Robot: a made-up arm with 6 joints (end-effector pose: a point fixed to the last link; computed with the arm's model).
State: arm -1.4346 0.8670 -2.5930 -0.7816 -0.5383 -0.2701
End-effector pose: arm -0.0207 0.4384 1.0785 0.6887 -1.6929 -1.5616
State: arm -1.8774 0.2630 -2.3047 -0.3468 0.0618 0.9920
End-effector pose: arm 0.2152 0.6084 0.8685 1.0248 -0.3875 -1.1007
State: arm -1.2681 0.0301 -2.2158 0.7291 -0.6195 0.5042
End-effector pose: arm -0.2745 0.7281 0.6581 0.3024 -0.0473 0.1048
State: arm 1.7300 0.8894 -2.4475 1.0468 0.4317 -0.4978
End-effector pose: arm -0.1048 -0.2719 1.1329 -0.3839 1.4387 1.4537
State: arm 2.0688 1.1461 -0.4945 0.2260 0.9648 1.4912
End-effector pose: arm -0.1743 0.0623 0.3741 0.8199 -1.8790 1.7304
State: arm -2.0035 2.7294 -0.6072 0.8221 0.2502 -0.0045
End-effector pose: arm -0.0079 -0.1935 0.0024 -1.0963 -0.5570 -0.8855
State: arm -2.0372 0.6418 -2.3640 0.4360 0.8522 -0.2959
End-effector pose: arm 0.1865 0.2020 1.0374 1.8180 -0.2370 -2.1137
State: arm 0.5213 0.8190 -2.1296 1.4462 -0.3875 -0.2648
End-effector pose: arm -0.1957 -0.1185 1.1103 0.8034 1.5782 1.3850
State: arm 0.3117 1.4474 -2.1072 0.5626 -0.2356 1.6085
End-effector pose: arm 0.2346 0.0842 1.0956 0.3845 2.1895 1.8934
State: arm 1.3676 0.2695 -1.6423 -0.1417 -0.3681 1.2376
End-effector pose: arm -0.1721 -0.4584 0.9374 -0.2060 1.4169 1.9321
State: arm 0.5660 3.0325 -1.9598 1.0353 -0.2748 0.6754
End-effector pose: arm 0.5519 0.3653 -0.0915 -1.0646 -2.2128 0.2753
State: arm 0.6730 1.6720 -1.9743 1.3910 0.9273 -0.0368
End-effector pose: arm 0.2074 0.4285 0.8444 -0.8554 2.8532 0.2961
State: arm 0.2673 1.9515 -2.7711 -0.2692 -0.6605 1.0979
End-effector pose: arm 0.3042 0.1356 1.0895 0.6056 1.3056 0.6702
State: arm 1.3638 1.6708 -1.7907 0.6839 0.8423 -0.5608
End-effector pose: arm -0.0333 0.5016 0.6853 -1.2470 1.7722 -0.4592
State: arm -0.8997 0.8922 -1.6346 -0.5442 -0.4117 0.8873
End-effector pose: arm 0.0378 0.0058 1.0603 1.4604 0.7069 -0.8333
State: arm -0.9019 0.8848 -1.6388 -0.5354 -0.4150 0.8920
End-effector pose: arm 0.0329 0.0119 1.0618 1.4543 0.7002 -0.8170
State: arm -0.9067 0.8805 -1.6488 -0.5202 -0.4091 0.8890
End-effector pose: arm 0.0280 0.0161 1.0644 1.4575 0.6898 -0.8042
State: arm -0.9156 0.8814 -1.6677 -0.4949 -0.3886 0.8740
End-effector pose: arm 0.0235 0.0168 1.0686 1.4755 0.6750 -0.7965
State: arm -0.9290 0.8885 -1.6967 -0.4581 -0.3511 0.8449
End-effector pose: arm 0.0197 0.0135 1.0744 1.5101 0.6565 -0.7954
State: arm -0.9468 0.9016 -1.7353 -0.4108 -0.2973 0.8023
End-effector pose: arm 0.0168 0.0065 1.0813 1.5594 0.6370 -0.8014
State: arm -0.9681 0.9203 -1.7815 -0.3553 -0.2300 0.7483
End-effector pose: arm 0.0155 -0.0038 1.0883 1.6192 0.6203 -0.8153
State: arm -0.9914 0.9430 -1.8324 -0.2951 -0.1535 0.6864
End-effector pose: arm 0.0157 -0.0165 1.0945 1.6836 0.6099 -0.8367
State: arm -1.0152 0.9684 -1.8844 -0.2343 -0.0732 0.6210
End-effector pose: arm 0.0178 -0.0306 1.0993 1.7469 0.6082 -0.8653
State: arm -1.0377 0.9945 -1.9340 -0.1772 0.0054 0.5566
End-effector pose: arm 0.0215 -0.0450 1.1025 1.8040 0.6150 -0.8993
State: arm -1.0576 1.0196 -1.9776 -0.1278 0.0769 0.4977
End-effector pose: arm 0.0262 -0.0591 1.1039 1.8519 0.6283 -0.9367
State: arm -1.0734 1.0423 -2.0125 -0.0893 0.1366 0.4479
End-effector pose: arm 0.0315 -0.0721 1.1039 1.8893 0.6448 -0.9740
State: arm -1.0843 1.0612 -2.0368 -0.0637 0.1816 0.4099
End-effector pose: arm 0.0366 -0.0837 1.1029 1.9167 0.6611 -1.0080
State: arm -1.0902 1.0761 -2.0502 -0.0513 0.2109 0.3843
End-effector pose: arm 0.0411 -0.0939 1.1011 1.9358 0.6745 -1.0370
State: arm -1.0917 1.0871 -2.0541 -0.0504 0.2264 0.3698
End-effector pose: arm 0.0449 -0.1026 1.0990 1.9487 0.6842 -1.0605
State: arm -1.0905 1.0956 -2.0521 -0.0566 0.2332 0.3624
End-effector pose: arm 0.0483 -0.1103 1.0966 1.9578 0.6913 -1.0803
